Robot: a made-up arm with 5 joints.
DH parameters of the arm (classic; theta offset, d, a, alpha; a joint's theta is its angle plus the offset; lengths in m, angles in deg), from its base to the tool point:
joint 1: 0 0.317 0 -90
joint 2: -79.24 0 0.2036 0
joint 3: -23.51 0 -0.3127 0
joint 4: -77.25 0 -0.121 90
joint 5: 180 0.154 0 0
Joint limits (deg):
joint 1: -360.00..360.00
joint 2: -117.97..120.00
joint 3: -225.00..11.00
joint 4: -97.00..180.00
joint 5: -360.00..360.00
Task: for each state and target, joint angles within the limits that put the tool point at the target. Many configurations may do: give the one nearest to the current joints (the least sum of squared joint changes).
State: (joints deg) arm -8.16 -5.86 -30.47 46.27 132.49
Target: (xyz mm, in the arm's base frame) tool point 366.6 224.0 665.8
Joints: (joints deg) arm 31.43 -26.44 -70.10 30.07 132.49
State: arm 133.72 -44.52 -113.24 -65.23 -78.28
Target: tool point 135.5 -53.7 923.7
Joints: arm 158.38 -35.79 -114.27 -42.69 -78.28
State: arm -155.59 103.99 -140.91 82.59 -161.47
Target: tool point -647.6 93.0 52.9
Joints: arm -188.17 97.28 -157.86 43.41 -161.47
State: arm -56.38 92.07 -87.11 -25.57 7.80
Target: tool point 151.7 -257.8 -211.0
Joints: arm -59.53 100.34 -83.07 -22.23 7.80
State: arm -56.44 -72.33 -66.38 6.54 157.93
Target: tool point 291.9 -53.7 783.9
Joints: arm -10.42 -44.04 -63.76 11.27 157.93
